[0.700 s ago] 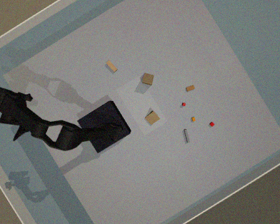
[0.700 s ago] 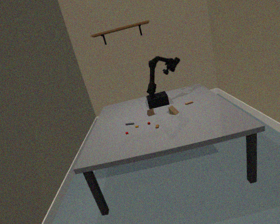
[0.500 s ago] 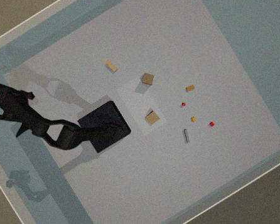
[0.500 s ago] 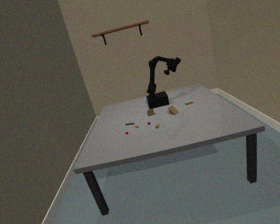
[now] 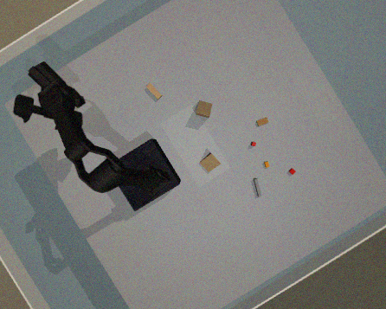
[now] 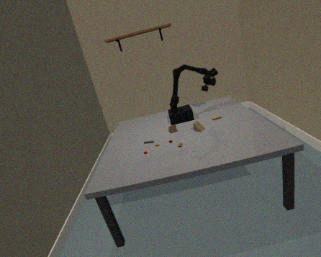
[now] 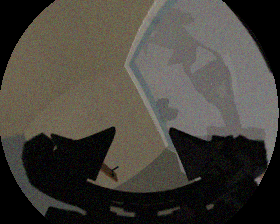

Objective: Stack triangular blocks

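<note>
The tan triangular block lies 550 mm ahead of my gripper tip, 130 mm to the right of it and 220 mm below it. Round my gripper tip: grey bar 660 mm ahead, 530 mm to the right, 230 mm below; orange cube 730 mm ahead, 450 mm to the right, 230 mm below.
</note>
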